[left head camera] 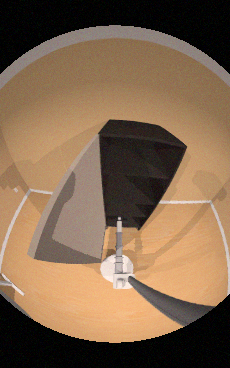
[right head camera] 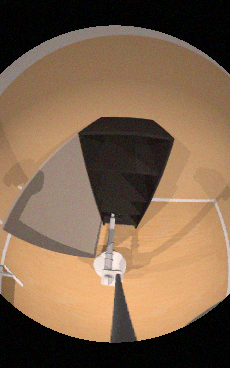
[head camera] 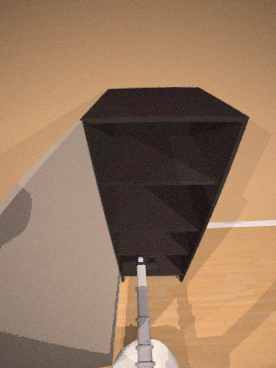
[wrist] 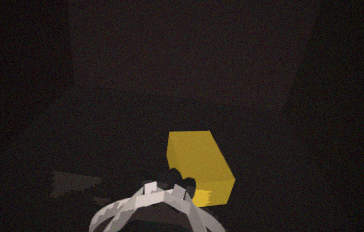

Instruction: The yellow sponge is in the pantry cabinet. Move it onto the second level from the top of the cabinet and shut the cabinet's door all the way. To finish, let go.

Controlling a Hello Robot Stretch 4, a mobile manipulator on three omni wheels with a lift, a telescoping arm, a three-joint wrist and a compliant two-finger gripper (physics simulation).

Labels:
A yellow sponge shows in the wrist view [195, 154]; in the left head camera view it is hidden by a pantry cabinet, in the right head camera view it is hidden by a pantry cabinet, in the head camera view it is hidden by a pantry cabinet.

